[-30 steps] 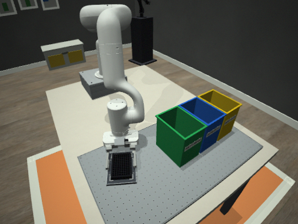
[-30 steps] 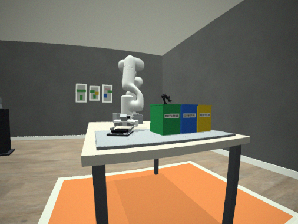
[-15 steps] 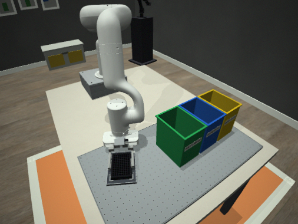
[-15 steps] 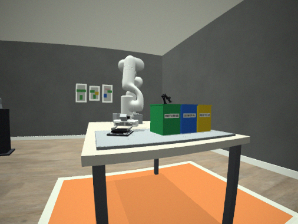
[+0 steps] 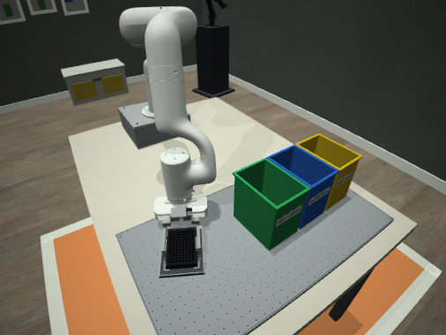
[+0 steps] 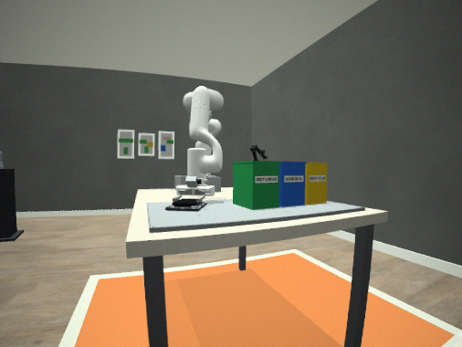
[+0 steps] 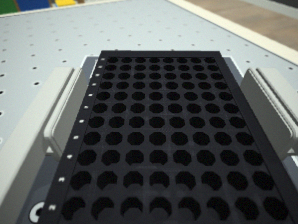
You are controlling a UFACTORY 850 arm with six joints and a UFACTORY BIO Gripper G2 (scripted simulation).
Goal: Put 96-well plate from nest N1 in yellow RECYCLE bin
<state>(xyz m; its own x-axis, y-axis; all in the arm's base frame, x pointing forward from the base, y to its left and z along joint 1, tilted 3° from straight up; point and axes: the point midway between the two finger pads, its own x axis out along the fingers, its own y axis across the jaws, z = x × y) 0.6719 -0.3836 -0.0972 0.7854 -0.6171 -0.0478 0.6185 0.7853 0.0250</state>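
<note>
My gripper is now 20 mm above the plate nest N1. Round my hand: black 96-well plate: 10 mm below; blue bin: 120 mm ahead, 380 mm to the left, 60 mm above; green bin: 100 mm ahead, 250 mm to the left, 60 mm above.
</note>
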